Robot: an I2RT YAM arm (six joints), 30 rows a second.
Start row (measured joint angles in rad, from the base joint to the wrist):
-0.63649, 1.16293, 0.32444, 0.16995, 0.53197, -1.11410
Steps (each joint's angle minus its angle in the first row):
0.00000, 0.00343, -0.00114, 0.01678, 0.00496, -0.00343
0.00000, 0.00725, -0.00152, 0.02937, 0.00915, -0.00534
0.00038, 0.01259, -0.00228, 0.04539, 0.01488, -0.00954
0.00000, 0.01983, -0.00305, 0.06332, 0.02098, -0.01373
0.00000, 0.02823, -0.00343, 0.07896, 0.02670, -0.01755
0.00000, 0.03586, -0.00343, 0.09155, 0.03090, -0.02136
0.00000, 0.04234, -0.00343, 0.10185, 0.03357, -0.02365
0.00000, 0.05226, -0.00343, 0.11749, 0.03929, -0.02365
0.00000, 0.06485, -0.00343, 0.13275, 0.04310, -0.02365
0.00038, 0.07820, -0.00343, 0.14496, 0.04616, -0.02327
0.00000, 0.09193, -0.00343, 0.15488, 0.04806, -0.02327
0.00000, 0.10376, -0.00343, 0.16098, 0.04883, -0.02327
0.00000, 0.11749, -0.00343, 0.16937, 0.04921, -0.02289
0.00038, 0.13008, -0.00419, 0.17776, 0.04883, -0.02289
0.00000, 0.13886, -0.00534, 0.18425, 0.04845, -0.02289
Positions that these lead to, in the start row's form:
-0.63649, 1.16636, 0.32330, 0.18673, 0.53693, -1.11753
-0.63649, 1.17018, 0.32292, 0.19932, 0.54112, -1.11944
-0.63611, 1.17552, 0.32216, 0.21534, 0.54685, -1.12364
-0.63649, 1.18276, 0.32139, 0.23327, 0.55295, -1.12783
-0.63649, 1.19116, 0.32101, 0.24891, 0.55867, -1.13165
-0.63649, 1.19879, 0.32101, 0.26150, 0.56287, -1.13546
-0.63649, 1.20527, 0.32101, 0.27180, 0.56554, -1.13775
-0.63649, 1.21519, 0.32101, 0.28744, 0.57126, -1.13775
-0.63649, 1.22778, 0.32101, 0.30270, 0.57507, -1.13775
-0.63611, 1.24113, 0.32101, 0.31491, 0.57813, -1.13737
-0.63649, 1.25486, 0.32101, 0.32483, 0.58003, -1.13737
-0.63649, 1.26669, 0.32101, 0.33093, 0.58080, -1.13737
-0.63649, 1.28042, 0.32101, 0.33932, 0.58118, -1.13699
-0.63611, 1.29301, 0.32025, 0.34771, 0.58080, -1.13699
-0.63649, 1.30179, 0.31910, 0.35420, 0.58042, -1.13699

